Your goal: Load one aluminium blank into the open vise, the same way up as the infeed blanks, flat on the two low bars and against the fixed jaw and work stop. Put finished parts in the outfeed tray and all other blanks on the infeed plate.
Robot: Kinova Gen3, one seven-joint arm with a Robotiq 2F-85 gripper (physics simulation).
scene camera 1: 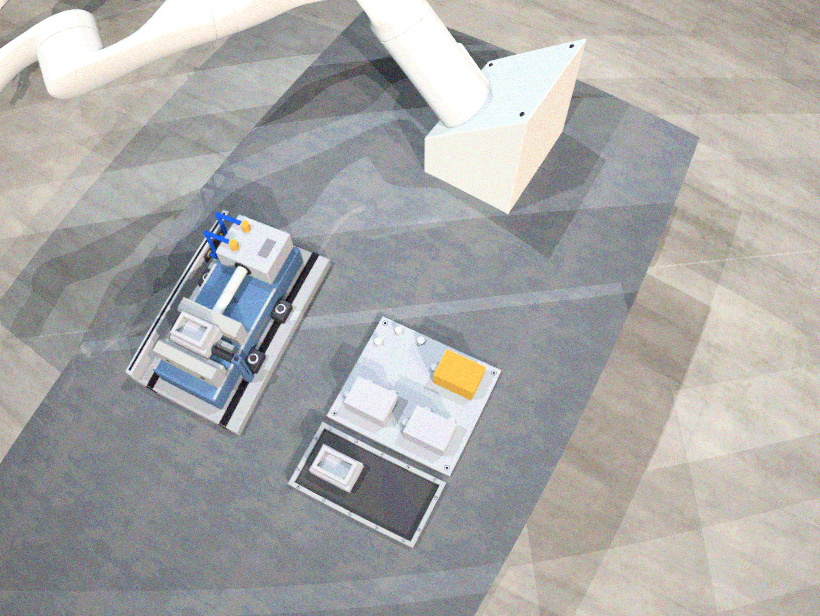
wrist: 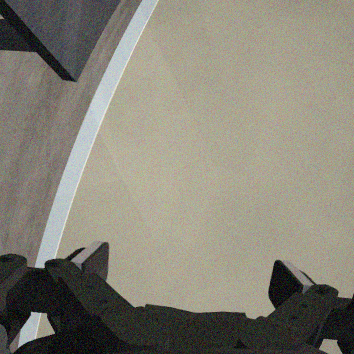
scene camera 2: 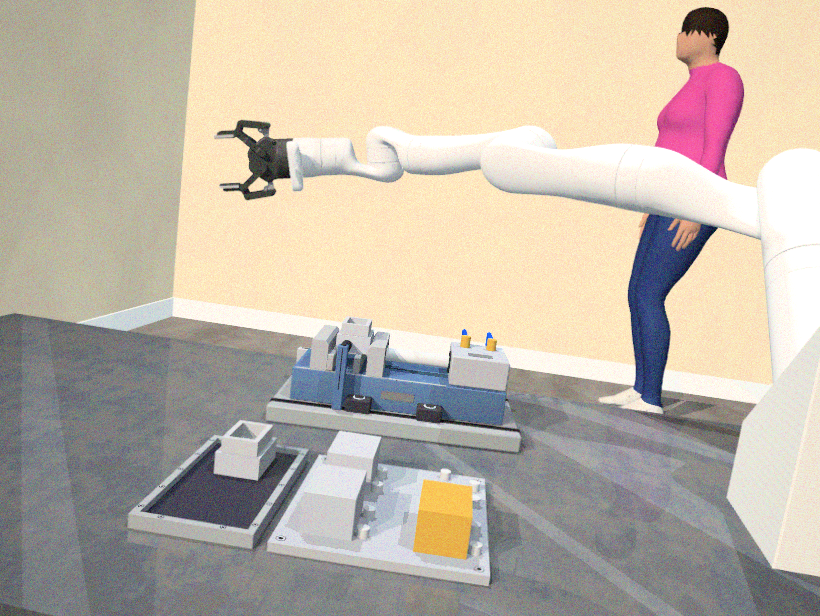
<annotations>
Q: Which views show the brass blank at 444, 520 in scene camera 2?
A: Scene camera 1 and scene camera 2 only.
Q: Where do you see an outfeed tray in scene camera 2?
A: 195, 502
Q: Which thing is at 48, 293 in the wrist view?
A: My gripper.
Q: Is my gripper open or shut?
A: Open.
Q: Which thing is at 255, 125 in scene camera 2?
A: My gripper.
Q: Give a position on an infeed plate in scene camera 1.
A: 400, 364
</annotations>
